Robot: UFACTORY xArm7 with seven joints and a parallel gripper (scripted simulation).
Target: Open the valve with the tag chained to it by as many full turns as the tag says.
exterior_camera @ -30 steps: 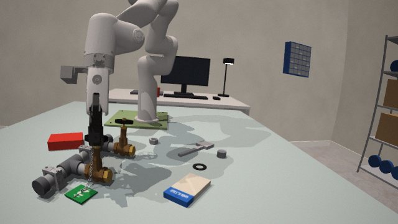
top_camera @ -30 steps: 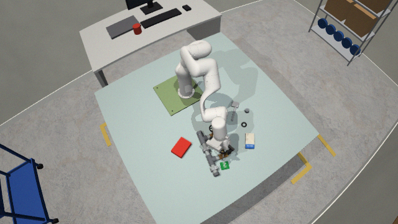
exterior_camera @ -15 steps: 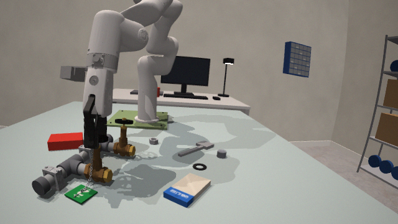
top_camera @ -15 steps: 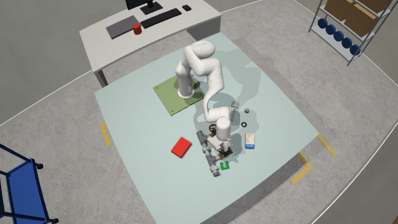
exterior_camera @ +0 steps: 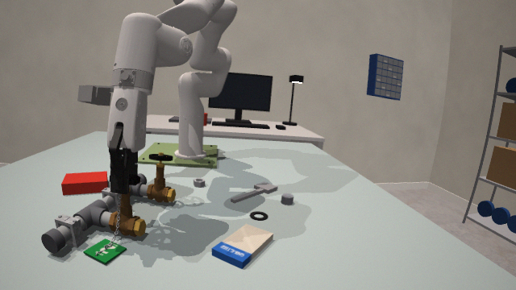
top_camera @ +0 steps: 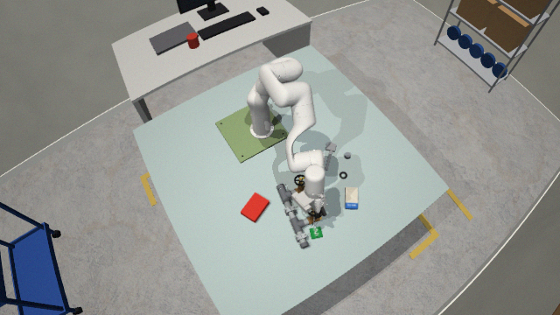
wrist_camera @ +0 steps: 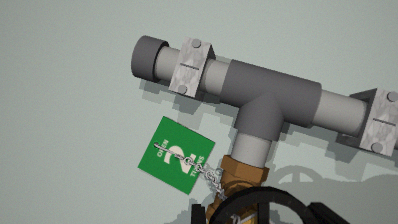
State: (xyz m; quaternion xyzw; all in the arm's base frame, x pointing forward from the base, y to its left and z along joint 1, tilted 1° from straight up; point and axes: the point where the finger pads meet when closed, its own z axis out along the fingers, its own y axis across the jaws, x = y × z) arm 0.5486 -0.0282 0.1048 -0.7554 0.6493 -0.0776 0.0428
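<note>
Now: hand 8 cm short of the green tag, 2 cm to the left of it and 10 cm above it. From my hand the other things lie so: box 1 cm ahead, 22 cm to the left, 10 cm below; then nut 28 cm behind, 10 cm to the left, 10 cm below; then red block 17 cm behind, 20 cm to the right, 9 cm below.
</note>
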